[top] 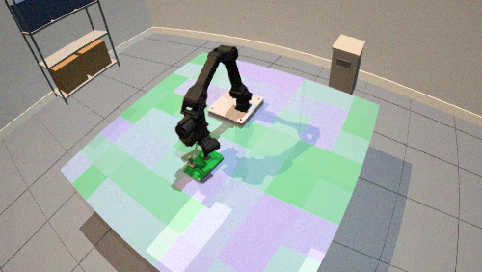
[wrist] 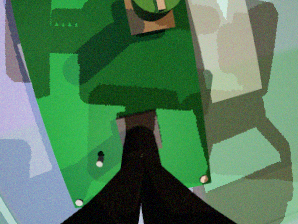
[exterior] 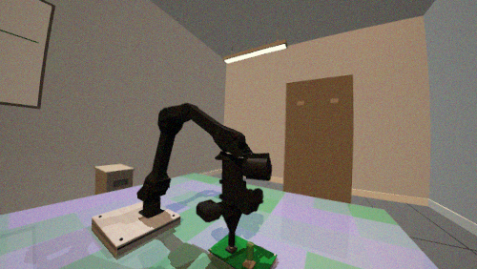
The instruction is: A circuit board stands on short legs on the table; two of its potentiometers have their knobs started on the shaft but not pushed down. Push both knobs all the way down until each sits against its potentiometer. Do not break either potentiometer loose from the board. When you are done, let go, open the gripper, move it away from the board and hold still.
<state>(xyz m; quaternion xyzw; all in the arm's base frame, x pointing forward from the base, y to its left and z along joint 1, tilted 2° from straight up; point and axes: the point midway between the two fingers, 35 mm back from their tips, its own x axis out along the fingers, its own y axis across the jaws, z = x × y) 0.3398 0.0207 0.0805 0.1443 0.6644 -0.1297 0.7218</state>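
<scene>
Now: gripper tip 20 mm above the dark knob. The rest, counted from my gripper tip: potentiometer knob (60 mm ahead, 30 mm to the right).
</scene>
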